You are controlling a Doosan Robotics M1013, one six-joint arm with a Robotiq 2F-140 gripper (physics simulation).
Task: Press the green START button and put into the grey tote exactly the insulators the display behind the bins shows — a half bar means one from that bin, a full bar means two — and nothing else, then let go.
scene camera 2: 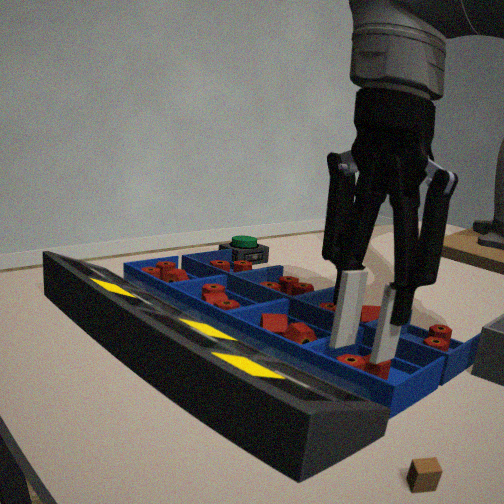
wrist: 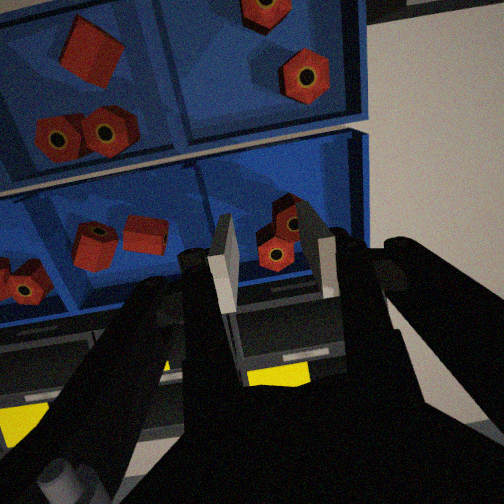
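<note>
My gripper [scene camera 2: 362, 352] is open and empty, its fingertips lowered into the end compartment of the blue bin tray [scene camera 2: 280, 310], in the row nearest the display. In the wrist view the fingers [wrist: 265, 215] straddle two red hexagonal insulators [wrist: 277, 240] lying touching each other; they also show in the scene view [scene camera 2: 362, 364]. The other compartments hold more red insulators. The green START button [scene camera 2: 244, 242] sits beyond the tray's far end. The black display bar [scene camera 2: 200, 350] shows three yellow bars. A corner of the grey tote [scene camera 2: 490, 350] shows at the right edge.
A small brown cube [scene camera 2: 424, 474] lies on the table near the display's end. A raised wooden platform with a dark stand base [scene camera 2: 480, 245] is at the far right. A dark edge [scene camera 2: 15, 470] sits at the bottom left corner.
</note>
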